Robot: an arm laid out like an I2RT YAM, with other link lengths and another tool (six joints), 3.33 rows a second.
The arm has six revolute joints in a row. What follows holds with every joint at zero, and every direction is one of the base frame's. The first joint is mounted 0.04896 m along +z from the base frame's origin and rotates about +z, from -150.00 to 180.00 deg. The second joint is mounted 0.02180 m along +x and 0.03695 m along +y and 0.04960 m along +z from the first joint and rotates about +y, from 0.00 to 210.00 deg. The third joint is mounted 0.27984 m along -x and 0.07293 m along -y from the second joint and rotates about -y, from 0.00 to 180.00 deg. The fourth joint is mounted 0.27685 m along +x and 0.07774 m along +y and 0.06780 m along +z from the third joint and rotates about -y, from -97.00 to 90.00 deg. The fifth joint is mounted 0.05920 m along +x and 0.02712 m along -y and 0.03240 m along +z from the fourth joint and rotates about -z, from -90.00 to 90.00 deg. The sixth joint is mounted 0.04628 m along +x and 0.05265 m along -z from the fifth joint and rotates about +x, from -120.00 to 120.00 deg. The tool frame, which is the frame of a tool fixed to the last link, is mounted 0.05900 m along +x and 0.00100 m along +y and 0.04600 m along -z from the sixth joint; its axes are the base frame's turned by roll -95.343, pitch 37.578 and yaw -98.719 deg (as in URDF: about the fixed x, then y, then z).
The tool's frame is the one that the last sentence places.
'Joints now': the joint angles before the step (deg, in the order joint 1, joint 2, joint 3, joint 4, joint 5, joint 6). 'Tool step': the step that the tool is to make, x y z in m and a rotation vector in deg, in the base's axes. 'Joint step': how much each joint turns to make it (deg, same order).
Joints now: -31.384, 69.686, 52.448, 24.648, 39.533, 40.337
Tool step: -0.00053, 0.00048, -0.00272, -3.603, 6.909, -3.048
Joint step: 1.702, 0.832, -0.154, 3.259, 3.722, -9.661
